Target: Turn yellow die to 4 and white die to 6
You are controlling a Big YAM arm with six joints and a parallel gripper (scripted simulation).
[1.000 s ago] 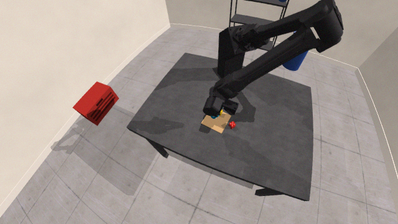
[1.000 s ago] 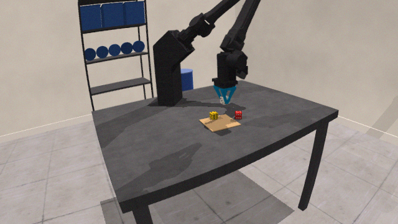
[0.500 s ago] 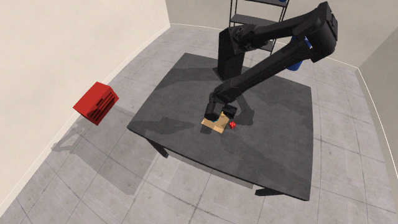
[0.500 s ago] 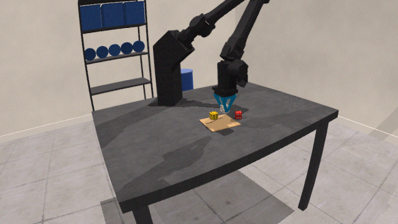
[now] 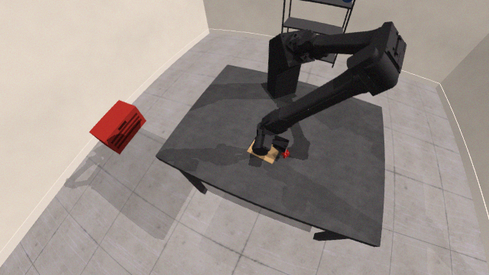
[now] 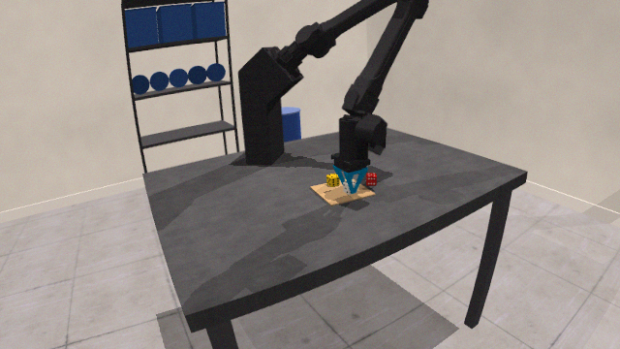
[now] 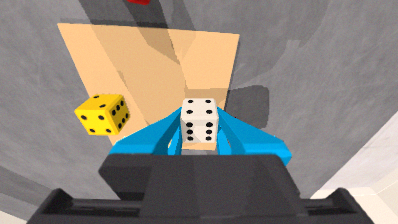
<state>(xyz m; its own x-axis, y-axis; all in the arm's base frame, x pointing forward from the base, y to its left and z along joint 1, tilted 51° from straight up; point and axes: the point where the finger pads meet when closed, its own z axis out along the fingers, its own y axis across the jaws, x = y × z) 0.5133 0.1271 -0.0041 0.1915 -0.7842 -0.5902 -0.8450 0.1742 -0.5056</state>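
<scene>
Now: hand 40 mm past the tan mat, 20 mm above it and 10 mm to the left of it. The rest, counted from my hand: red die 90 mm to the left, 60 mm behind, 10 mm below; then white die right at my hand; then yellow die 90 mm behind, 20 mm to the right, 10 mm below.
</scene>
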